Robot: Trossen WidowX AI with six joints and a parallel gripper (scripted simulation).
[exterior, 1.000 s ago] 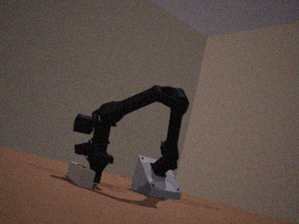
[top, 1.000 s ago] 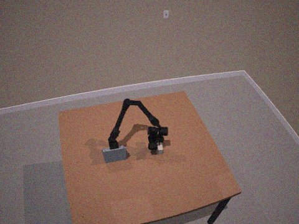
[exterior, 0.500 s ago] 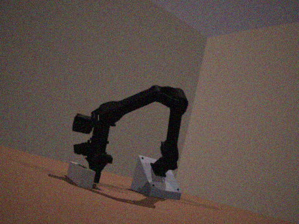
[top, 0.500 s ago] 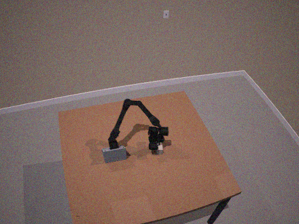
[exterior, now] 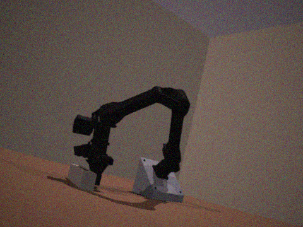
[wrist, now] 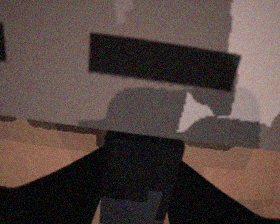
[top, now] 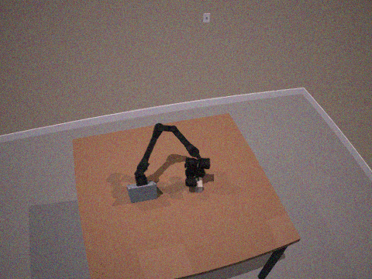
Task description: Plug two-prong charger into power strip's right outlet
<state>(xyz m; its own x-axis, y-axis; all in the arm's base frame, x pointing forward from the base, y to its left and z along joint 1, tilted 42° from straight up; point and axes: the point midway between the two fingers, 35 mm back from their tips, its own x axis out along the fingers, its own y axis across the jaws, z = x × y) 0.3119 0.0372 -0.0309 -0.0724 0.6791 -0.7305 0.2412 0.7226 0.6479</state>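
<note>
The black two-prong charger is 20 mm ahead of my gripper tip and 10 mm above it.
</note>
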